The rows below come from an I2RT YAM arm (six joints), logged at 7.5 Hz.
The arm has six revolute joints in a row. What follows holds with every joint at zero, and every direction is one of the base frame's.
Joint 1 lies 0.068 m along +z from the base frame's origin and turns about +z.
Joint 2 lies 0.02 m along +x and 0.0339 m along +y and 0.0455 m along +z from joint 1 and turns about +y.
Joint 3 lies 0.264 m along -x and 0.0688 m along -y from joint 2 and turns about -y.
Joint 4 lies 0.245 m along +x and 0.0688 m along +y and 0.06 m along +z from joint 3 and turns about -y.
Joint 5 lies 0.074 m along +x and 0.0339 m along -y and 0.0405 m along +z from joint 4 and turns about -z.
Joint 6 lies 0.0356 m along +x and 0.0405 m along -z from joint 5 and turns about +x.
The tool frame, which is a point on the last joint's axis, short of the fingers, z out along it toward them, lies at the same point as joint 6; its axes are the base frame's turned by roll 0, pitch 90 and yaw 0 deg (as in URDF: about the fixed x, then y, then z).
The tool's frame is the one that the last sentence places.
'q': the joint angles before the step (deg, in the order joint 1, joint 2, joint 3, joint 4, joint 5, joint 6). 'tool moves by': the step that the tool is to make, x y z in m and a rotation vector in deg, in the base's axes. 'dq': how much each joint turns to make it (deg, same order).
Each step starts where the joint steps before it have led.
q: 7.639, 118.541, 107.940, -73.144, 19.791, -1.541
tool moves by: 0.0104, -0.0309, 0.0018, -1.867, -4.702, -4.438
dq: -4.212, -0.005, 0.000, 4.539, 2.319, -0.124
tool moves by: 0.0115, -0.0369, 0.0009, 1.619, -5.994, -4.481
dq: -5.138, 0.214, -0.016, 6.350, -1.640, -0.286
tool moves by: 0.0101, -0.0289, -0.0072, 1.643, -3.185, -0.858
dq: -3.912, 1.355, 0.002, 5.223, -2.731, -2.426
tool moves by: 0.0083, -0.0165, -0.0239, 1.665, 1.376, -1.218
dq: -2.102, 3.332, 0.019, 1.849, -1.706, -0.332
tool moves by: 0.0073, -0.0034, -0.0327, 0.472, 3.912, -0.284
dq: -0.292, 4.304, -0.012, 0.385, 0.063, -0.029
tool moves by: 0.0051, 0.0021, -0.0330, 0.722, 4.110, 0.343
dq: 0.332, 4.257, -0.010, 0.090, -0.152, 0.026
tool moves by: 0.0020, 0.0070, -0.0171, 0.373, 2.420, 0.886
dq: 0.879, 2.198, 0.027, -0.278, -0.065, 0.005
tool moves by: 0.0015, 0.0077, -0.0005, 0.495, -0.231, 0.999
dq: 0.921, 0.062, 0.001, 0.236, -0.523, 0.002
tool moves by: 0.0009, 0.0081, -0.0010, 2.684, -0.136, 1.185
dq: 0.799, 0.076, 0.003, -0.056, -2.712, 0.034
